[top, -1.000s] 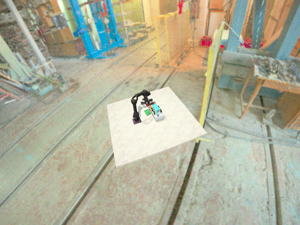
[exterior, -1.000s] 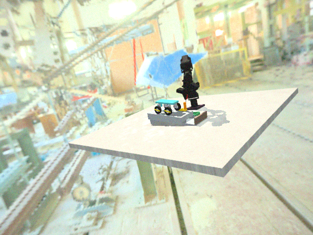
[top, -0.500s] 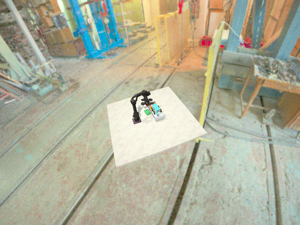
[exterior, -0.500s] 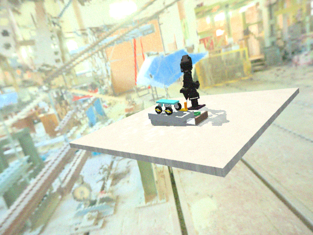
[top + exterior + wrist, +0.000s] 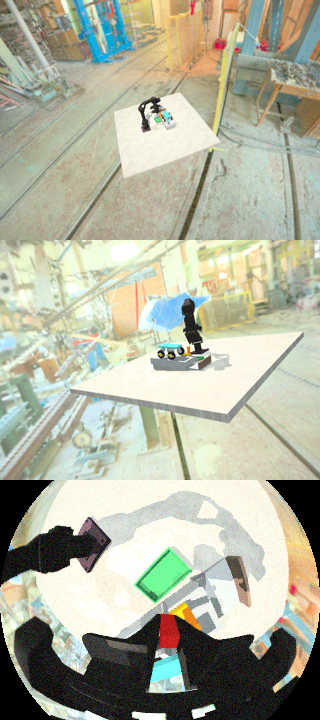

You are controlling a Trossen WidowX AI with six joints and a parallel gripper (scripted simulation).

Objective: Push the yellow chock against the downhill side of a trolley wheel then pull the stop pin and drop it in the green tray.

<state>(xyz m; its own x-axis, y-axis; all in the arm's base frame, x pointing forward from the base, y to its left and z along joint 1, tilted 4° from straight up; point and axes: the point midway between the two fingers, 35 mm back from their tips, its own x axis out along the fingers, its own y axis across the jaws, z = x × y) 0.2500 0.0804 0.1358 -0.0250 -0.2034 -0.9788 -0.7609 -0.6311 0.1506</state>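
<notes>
Now: the red-headed stop pin right at my gripper tip. The rest, counted from my gripper tip: trolley: 120 mm to the right, 90 mm ahead, 20 mm below; grey ramp: 110 mm to the right, 90 mm below, 90 mm ahead; yellow chock: 50 mm below, 50 mm ahead, 20 mm to the right.
</notes>
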